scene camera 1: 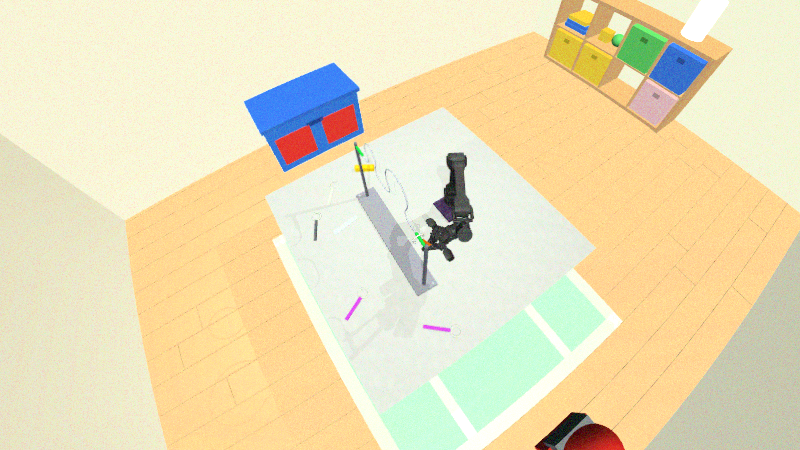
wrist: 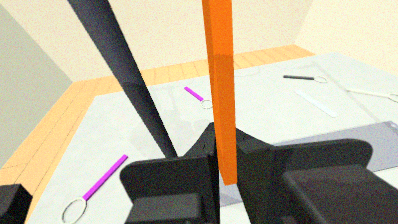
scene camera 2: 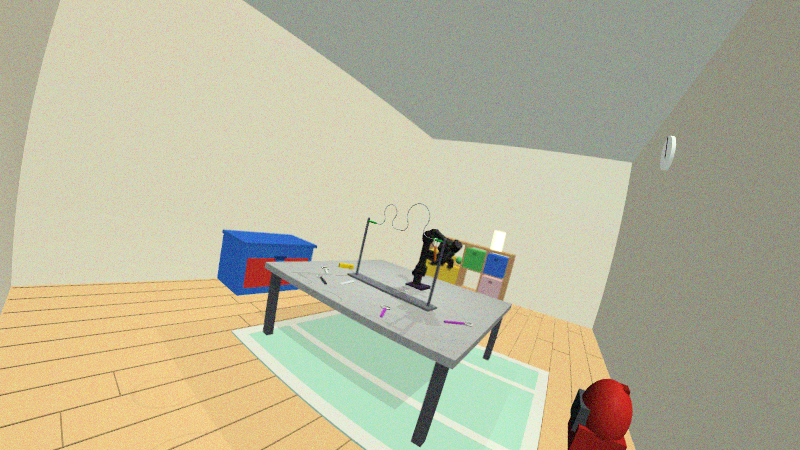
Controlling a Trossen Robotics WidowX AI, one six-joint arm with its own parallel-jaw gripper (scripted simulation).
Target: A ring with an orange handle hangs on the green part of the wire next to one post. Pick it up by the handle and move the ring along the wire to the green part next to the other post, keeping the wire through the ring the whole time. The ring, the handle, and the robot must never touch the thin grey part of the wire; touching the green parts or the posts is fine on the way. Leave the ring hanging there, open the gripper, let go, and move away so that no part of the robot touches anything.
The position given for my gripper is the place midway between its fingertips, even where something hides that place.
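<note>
What I can see here is my gripper (scene camera 1: 422, 250), and the wrist view gives me another look at it (wrist: 216, 126).
</note>
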